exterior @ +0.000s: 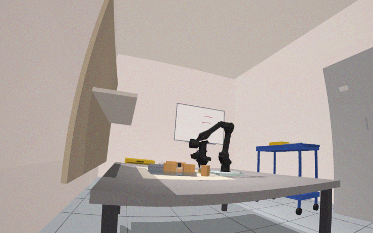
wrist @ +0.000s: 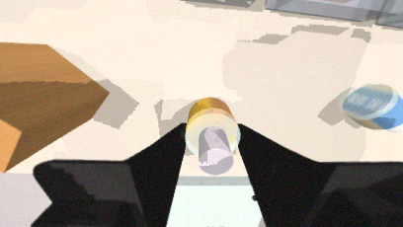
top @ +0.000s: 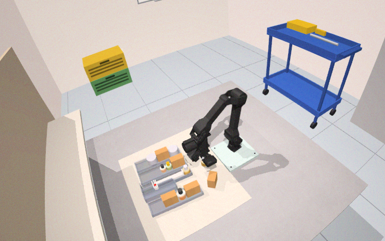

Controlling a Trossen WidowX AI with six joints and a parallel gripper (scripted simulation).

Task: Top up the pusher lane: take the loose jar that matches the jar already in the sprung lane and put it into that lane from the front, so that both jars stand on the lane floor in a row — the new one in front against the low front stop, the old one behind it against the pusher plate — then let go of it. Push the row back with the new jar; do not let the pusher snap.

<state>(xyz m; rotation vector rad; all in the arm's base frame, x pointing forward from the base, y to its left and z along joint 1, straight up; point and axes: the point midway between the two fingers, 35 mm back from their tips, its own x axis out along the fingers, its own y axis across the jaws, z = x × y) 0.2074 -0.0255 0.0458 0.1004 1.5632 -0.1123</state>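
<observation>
The brown box lies 130 mm to the left of my gripper tip, 50 mm ahead of it and 10 mm above it. The rest, counted from my gripper tip: small blue-white jar: 160 mm to the right, 10 mm below, 10 mm behind; grey rack: 270 mm ahead, 20 mm to the right, 10 mm below; white pusher plate: 230 mm ahead, 20 mm above, 10 mm to the right.
</observation>
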